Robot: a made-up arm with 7 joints. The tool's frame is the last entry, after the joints.
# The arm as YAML. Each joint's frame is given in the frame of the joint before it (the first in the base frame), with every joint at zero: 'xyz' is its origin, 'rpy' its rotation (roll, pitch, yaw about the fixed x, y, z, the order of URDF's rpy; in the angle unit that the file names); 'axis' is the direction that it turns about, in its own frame. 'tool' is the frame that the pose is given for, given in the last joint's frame.
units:
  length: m
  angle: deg
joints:
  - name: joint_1
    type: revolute
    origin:
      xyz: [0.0, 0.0, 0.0]
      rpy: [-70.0, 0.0, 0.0]
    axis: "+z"
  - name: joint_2
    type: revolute
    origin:
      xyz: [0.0, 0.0, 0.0]
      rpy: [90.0, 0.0, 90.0]
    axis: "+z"
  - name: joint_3
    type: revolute
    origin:
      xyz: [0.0, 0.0, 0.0]
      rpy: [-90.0, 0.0, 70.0]
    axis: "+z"
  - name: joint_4
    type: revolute
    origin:
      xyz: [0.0, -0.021, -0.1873]
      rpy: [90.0, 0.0, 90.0]
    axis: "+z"
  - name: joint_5
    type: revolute
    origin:
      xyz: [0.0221, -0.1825, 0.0]
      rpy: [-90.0, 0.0, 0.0]
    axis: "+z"
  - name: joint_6
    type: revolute
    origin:
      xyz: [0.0, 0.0, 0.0]
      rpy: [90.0, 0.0, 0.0]
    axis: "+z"
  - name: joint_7
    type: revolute
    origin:
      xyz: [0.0, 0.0, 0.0]
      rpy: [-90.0, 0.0, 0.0]
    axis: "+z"
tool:
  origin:
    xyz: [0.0, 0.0, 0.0]
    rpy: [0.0, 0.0, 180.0]
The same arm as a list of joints. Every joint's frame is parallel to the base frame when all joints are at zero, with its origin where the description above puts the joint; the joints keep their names.
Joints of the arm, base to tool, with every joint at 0 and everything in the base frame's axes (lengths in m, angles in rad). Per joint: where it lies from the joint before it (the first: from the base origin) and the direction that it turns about. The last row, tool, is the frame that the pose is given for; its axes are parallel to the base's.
joint_1: axis 0 0.9397 0.342 offset 0 0 0
joint_2: axis 1 0 0 offset 0 0 0
joint_3: axis 0 0 1 offset 0 0 0
joint_4: axis 0 1 0 offset 0.021 0 -0.1873
joint_5: axis 0 0 1 offset -0.0221 0 -0.1825
joint_6: axis 0 1 0 offset 0 0 0
joint_7: axis 0 0 1 offset 0 0 0
tool: offset 0 0 0

